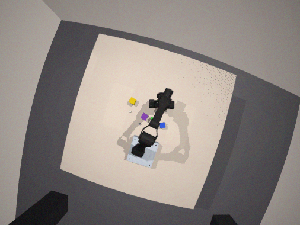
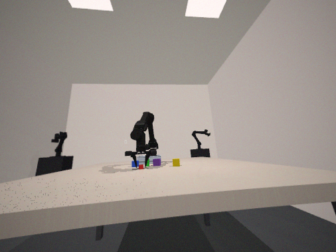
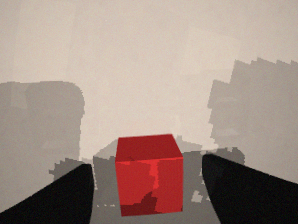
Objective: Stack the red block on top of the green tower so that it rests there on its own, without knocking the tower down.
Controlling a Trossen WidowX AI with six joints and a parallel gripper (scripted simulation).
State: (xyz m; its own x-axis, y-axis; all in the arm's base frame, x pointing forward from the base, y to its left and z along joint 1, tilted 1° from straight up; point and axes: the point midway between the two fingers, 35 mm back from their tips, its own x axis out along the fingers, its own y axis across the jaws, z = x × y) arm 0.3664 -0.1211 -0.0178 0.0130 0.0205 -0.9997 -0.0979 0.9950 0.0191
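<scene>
The purple block is 110 mm behind my gripper tip, 110 mm to the left of it and 10 mm above it. Also, from my gripper tip: yellow block (220 mm to the left, 10 mm above); then blue block (160 mm behind, 40 mm to the right, 10 mm above); then red block (right at my gripper tip).
</scene>
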